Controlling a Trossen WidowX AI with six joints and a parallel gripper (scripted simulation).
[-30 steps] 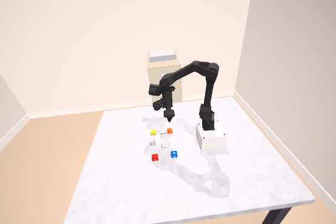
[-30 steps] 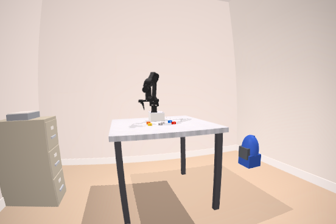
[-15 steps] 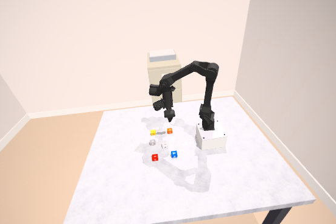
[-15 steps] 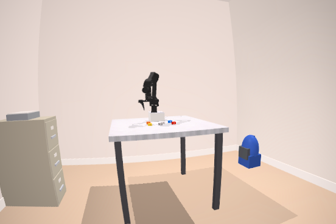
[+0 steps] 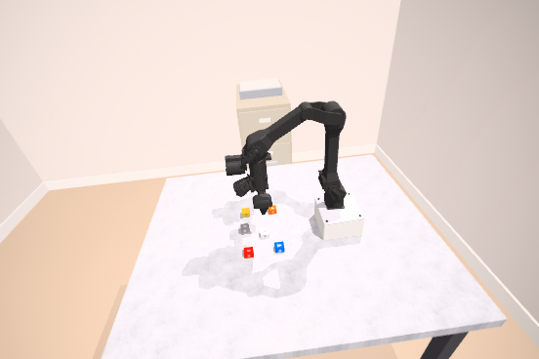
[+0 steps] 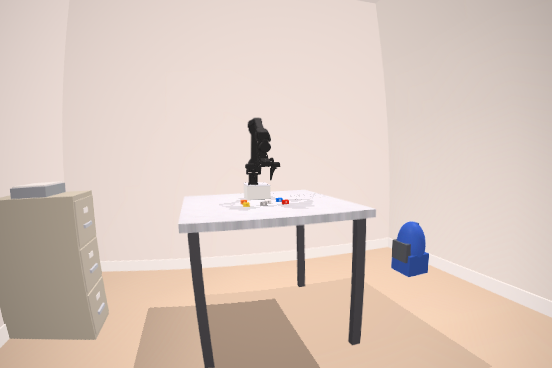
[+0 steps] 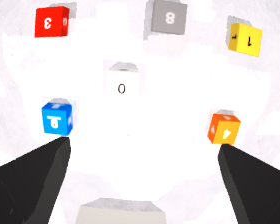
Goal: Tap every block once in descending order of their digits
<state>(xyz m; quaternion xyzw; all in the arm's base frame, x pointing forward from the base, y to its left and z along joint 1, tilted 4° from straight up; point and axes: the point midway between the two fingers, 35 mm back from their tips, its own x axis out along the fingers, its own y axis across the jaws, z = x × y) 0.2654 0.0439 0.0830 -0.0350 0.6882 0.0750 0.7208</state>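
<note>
Now: the blue block 60 mm behind my gripper tip, 90 mm to the left of it and 110 mm below it. Also, from my gripper tip: red block: 50 mm ahead, 110 mm to the left, 110 mm below; then yellow block: 90 mm ahead, 100 mm to the right, 110 mm below; then orange block: 30 mm behind, 110 mm to the right, 110 mm below.
</note>
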